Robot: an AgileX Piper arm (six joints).
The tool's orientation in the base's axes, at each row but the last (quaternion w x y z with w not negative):
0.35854 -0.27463 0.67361 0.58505
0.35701 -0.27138 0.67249 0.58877
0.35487 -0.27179 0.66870 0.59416
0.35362 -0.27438 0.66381 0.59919
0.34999 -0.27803 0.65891 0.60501
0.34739 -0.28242 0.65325 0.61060
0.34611 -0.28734 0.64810 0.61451
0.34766 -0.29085 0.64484 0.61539
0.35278 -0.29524 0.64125 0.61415
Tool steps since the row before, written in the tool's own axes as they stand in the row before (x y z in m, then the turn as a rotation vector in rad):
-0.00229 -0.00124 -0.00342 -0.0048 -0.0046 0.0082
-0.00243 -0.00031 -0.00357 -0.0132 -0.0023 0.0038
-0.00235 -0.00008 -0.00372 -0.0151 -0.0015 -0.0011
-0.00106 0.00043 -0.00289 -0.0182 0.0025 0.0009
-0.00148 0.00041 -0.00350 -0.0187 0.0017 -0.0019
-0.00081 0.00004 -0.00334 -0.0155 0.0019 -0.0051
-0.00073 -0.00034 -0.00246 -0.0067 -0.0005 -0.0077
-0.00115 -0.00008 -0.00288 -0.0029 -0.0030 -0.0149
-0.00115 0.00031 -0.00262 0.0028 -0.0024 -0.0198
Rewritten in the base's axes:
0.00178 -0.00369 0.00131 0.0078 0.0071 0.0007
0.00112 -0.00370 0.00194 0.0103 0.0026 0.0090
0.00091 -0.00382 0.00198 0.0101 -0.0022 0.0112
-0.00011 -0.00287 0.00120 0.0091 0.0001 0.0160
0.00013 -0.00351 0.00151 0.0096 -0.0028 0.0160
0.00009 -0.00336 0.00071 0.0072 -0.0057 0.0136
0.00047 -0.00251 0.00039 0.0037 -0.0081 0.0051
0.00048 -0.00293 0.00088 0.0028 -0.0152 0.0006
0.00018 -0.00265 0.00111 -0.0014 -0.0197 -0.0037

